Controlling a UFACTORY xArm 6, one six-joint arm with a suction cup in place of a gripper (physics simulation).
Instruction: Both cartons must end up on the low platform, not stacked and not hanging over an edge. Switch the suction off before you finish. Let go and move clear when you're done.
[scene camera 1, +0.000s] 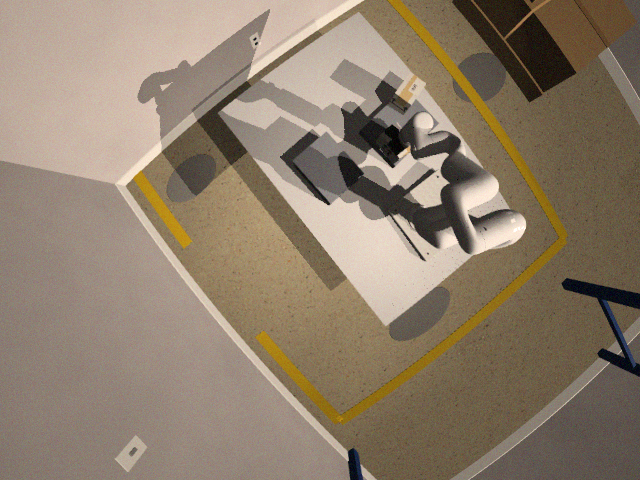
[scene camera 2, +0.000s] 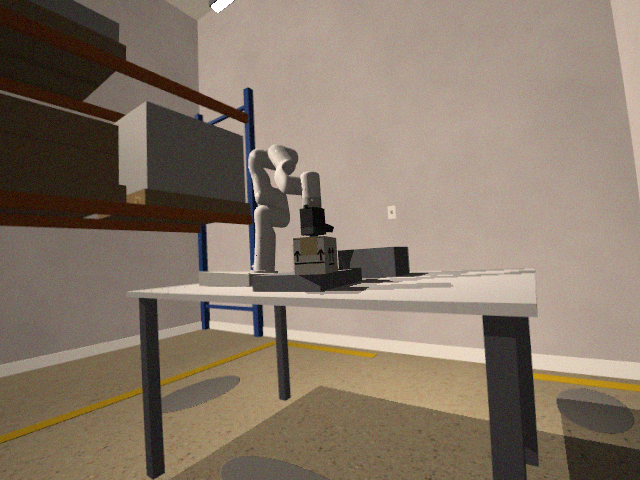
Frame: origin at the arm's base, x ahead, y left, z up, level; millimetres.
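Seen in the pictures: arm's base, link origin: (scene camera 2: 264, 272).
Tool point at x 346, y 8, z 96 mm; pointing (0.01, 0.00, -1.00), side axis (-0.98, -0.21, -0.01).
Pixels of each thing's top centre, then the offset from my tool point to it. "*": a spot on its surface instead. Level surfaces: height alone.
- low dark platform, top centre: (scene camera 2: 310, 271) (scene camera 1: 400, 126) dz -87, dx +99, dy -115 mm
- second carton, surface spot: (scene camera 1: 404, 151) * dz +13, dx -32, dy -25 mm
- taller dark grey box, top centre: (scene camera 2: 373, 248) (scene camera 1: 328, 166) dz -15, dx +54, dy +301 mm
- table, surface height: dz -135 mm
One carton (scene camera 1: 409, 91) (scene camera 2: 309, 256), pale with tan tape, stands upright on the low dark platform (scene camera 1: 369, 132) (scene camera 2: 284, 282); in scene camera 1 it is near the platform's upper right side. Its exact distance from the platform edge is unclear. A tan and white patch beside the black tool in scene camera 1 looks like part of the second carton (scene camera 1: 404, 151); in scene camera 2 the first carton appears to hide it. My suction gripper (scene camera 1: 391, 146) (scene camera 2: 313, 235) points down, low over the second carton. The cup's contact is hidden, so whether it holds the carton cannot be told.
A taller dark grey box (scene camera 1: 321, 160) (scene camera 2: 376, 261) stands on the table (scene camera 1: 369, 281) (scene camera 2: 465, 297), apart from the platform. A low pale slab (scene camera 1: 427, 190) (scene camera 2: 224, 279) lies beside the platform, towards the arm's base. A loaded rack (scene camera 2: 249, 155) stands beyond the table.
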